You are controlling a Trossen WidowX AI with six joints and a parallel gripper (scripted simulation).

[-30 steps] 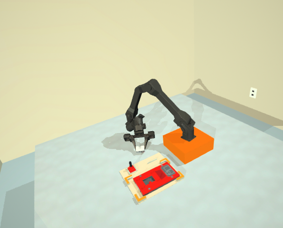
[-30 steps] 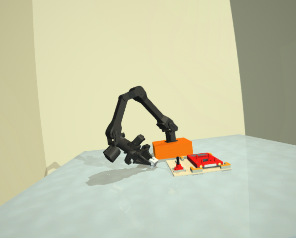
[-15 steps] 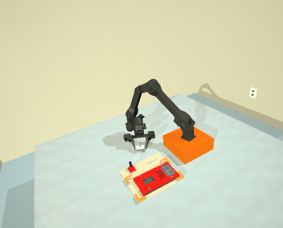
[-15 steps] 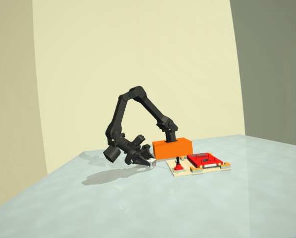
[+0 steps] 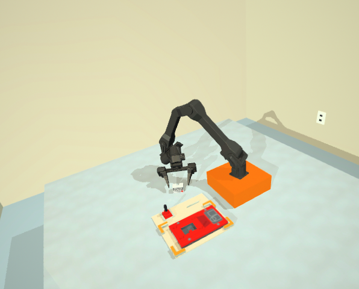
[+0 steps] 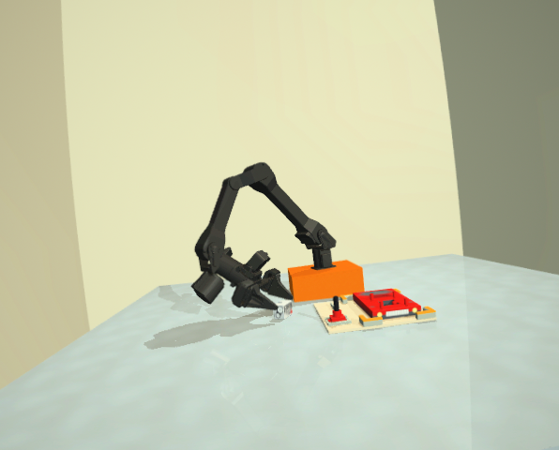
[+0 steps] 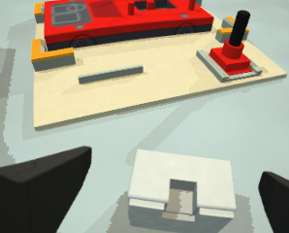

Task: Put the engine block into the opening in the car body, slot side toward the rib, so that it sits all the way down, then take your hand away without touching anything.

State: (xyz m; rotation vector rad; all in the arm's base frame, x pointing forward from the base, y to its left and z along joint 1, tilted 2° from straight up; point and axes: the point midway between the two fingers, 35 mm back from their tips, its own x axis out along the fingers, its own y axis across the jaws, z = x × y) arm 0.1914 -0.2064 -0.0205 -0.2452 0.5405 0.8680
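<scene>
My gripper tip is now 10 mm to the left of the engine block and 10 mm above it. From my gripper tip the other things lie so: black post (130 mm ahead, 80 mm to the left).
</scene>
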